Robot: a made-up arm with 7 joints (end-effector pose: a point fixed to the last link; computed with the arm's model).
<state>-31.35 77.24 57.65 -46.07 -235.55 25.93 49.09</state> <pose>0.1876 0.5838 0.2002 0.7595 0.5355 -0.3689 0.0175</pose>
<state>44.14 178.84 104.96 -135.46 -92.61 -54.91 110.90</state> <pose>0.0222 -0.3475 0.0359 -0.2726 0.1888 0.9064 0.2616</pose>
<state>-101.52 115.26 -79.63 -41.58 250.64 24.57 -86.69</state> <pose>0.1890 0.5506 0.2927 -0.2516 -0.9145 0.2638 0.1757</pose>
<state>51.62 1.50 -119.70 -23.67 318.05 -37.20 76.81</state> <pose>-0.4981 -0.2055 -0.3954 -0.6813 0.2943 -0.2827 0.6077</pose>
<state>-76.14 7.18 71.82 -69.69 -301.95 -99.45 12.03</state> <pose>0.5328 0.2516 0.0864 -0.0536 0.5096 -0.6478 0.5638</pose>
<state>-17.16 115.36 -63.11 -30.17 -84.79 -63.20 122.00</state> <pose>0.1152 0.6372 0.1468 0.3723 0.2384 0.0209 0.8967</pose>
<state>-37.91 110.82 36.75 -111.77 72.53 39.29 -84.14</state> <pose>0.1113 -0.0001 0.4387 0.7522 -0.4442 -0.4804 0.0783</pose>
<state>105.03 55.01 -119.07 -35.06 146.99 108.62 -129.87</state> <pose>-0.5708 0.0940 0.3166 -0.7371 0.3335 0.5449 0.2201</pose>
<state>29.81 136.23 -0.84 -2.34 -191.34 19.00 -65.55</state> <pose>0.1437 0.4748 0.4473 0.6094 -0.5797 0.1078 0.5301</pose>
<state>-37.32 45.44 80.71 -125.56 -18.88 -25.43 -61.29</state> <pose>-0.0161 0.3083 0.2449 -0.9433 0.2143 -0.1811 0.1775</pose>
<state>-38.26 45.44 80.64 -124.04 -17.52 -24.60 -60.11</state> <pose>-0.0130 0.3180 0.2435 -0.9368 0.2424 -0.1909 0.1650</pose>
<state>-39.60 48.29 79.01 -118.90 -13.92 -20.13 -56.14</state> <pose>-0.0023 0.3367 0.2558 -0.9146 0.3267 -0.1999 0.1295</pose>
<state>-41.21 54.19 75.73 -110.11 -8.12 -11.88 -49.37</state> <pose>0.0157 0.3613 0.2831 -0.8636 0.4567 -0.2030 0.0660</pose>
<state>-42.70 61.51 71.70 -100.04 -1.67 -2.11 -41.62</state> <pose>0.0341 0.3836 0.3166 0.7885 -0.5814 0.1998 0.0151</pose>
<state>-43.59 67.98 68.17 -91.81 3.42 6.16 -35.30</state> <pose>0.0460 0.3976 0.3446 0.7200 -0.6597 0.1963 0.0891</pose>
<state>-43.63 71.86 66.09 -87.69 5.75 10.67 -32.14</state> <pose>0.0503 0.4011 0.3612 0.6884 -0.6872 0.1921 0.1299</pose>
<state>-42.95 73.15 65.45 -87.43 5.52 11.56 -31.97</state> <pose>0.0502 0.3958 0.3683 0.6951 -0.6817 0.1833 0.1360</pose>
